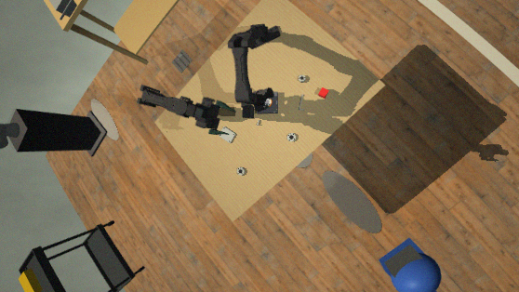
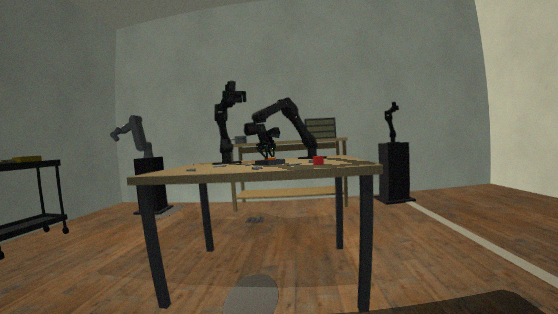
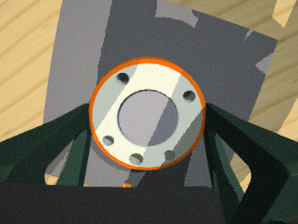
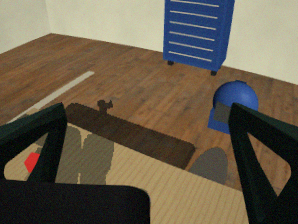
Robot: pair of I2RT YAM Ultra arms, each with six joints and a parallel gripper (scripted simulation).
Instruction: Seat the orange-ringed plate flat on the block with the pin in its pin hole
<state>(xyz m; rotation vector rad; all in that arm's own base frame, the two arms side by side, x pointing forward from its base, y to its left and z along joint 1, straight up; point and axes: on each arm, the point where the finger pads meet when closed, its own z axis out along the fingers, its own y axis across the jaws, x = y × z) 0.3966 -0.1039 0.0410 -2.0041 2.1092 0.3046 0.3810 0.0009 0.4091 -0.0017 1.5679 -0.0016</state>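
The grey block lies 2 cm to the right of my left hand, 2 cm below it and 2 cm behind it. From my left hand the other things lie so: flat piece: 32 cm to the right, 7 cm behind, 4 cm below; red cube: 25 cm to the left, 21 cm ahead, 2 cm below.
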